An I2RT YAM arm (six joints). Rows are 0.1 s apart.
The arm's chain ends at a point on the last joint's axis. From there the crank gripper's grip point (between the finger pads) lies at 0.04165 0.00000 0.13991 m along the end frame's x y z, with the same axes.
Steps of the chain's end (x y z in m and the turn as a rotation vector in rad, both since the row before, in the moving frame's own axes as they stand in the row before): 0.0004 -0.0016 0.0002 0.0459 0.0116 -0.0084; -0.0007 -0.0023 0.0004 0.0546 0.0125 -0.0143; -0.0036 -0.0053 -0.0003 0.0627 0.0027 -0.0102; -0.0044 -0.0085 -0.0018 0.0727 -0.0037 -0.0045; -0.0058 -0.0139 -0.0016 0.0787 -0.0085 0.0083; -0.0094 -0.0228 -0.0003 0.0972 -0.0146 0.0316
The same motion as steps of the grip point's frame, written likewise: 0.0020 -0.0084 -0.0004 0.0459 0.0116 -0.0084; 0.0010 -0.0105 -0.0004 0.0546 0.0125 -0.0143; -0.0033 -0.0145 -0.0007 0.0627 0.0027 -0.0102; -0.0049 -0.0189 -0.0020 0.0727 -0.0037 -0.0045; -0.0069 -0.0246 -0.0017 0.0787 -0.0085 0.0083; -0.0112 -0.0351 -0.0003 0.0972 -0.0146 0.0316
